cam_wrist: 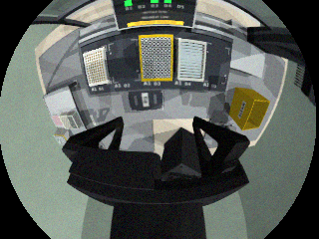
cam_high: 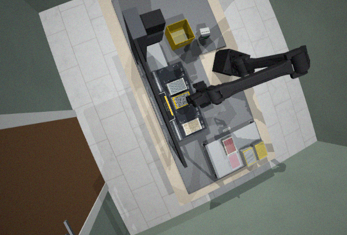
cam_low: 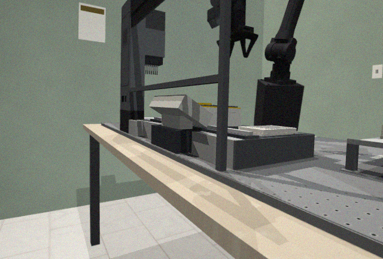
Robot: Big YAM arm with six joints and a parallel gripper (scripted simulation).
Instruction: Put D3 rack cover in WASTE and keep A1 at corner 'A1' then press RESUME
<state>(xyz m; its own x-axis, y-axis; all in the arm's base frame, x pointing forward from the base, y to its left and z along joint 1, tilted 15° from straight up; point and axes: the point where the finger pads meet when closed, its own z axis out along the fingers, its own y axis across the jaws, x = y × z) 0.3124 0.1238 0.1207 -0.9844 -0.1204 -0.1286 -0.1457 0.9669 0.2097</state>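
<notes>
Right now my hand is 6 cm short of the yellow-framed tip rack, 1 cm to the right of it and 19 cm above it. Round my hand: gantry post: 21 cm ahead, 30 cm to the left, 5 cm below; cream plate: 3 cm ahead, 21 cm to the left, 22 cm below; yellow waste bin: 2 cm behind, 45 cm to the right, 25 cm below.
</notes>
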